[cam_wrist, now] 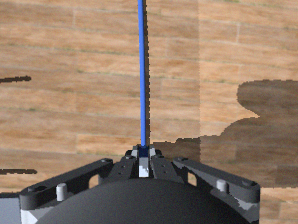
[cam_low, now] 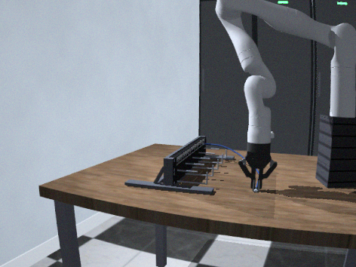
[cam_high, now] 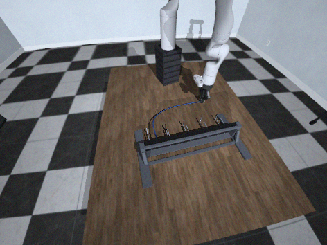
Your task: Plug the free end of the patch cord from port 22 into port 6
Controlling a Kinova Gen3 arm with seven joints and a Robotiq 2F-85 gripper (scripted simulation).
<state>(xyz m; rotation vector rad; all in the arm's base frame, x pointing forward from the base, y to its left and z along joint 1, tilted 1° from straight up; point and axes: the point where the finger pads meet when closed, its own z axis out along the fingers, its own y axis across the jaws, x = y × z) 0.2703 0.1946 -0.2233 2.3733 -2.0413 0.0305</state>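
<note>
Now: hand 10 mm to the right of the plug and 10 mm above it.
</note>
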